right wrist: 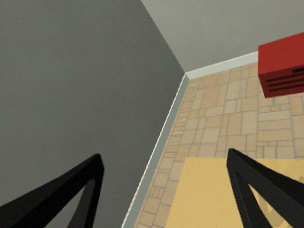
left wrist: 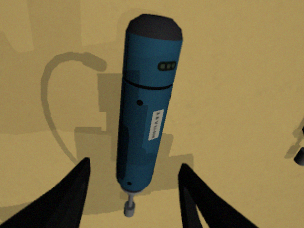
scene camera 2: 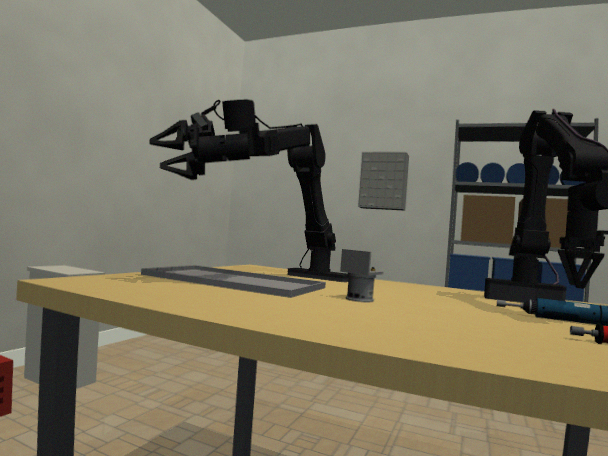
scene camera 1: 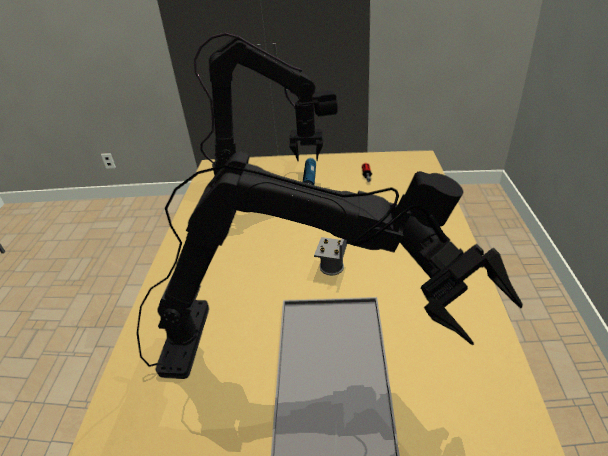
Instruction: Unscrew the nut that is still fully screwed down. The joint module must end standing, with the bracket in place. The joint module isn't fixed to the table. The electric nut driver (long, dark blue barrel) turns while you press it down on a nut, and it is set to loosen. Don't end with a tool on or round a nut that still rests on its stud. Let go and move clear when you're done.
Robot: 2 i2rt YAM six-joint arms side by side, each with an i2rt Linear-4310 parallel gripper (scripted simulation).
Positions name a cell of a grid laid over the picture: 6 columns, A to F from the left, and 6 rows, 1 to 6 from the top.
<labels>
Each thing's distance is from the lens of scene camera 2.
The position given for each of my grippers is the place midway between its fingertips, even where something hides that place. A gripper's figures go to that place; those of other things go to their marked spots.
my left gripper (scene camera 2: F4): 98 cm
my right gripper (scene camera 2: B3): 94 cm
</labels>
